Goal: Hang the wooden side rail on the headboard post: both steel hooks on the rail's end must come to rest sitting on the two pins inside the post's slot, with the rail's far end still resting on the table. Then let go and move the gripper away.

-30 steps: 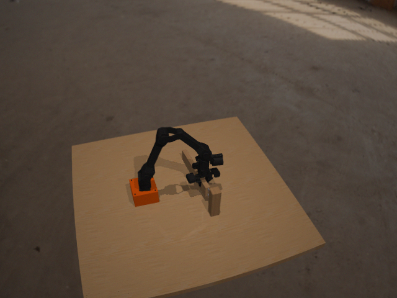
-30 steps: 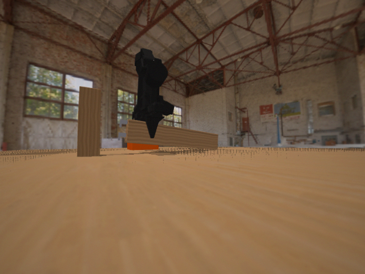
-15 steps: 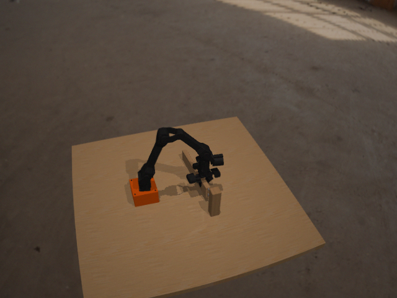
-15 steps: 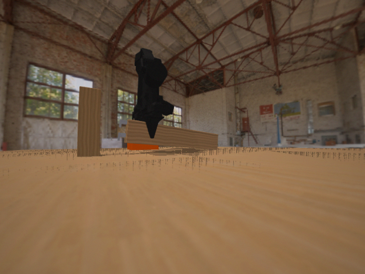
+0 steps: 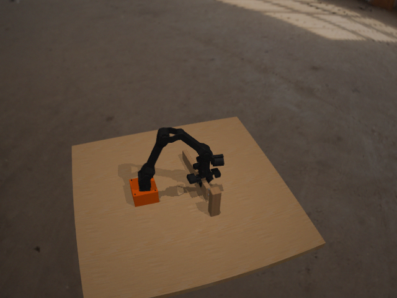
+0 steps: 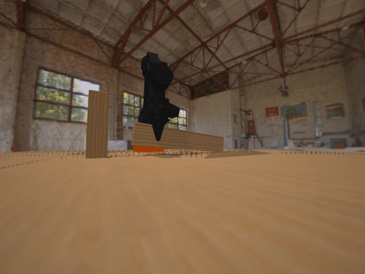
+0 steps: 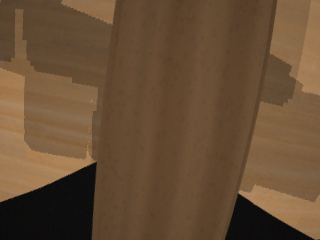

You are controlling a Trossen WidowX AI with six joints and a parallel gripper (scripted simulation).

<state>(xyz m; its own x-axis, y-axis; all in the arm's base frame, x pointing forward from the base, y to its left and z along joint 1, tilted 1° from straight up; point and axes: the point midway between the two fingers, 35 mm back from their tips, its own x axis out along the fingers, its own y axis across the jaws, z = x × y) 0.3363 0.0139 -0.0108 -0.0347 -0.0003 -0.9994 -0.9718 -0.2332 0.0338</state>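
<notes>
Right now the headboard post is 4 cm ahead of my gripper tip, 17 cm to the right of it and 4 cm above it.
</notes>
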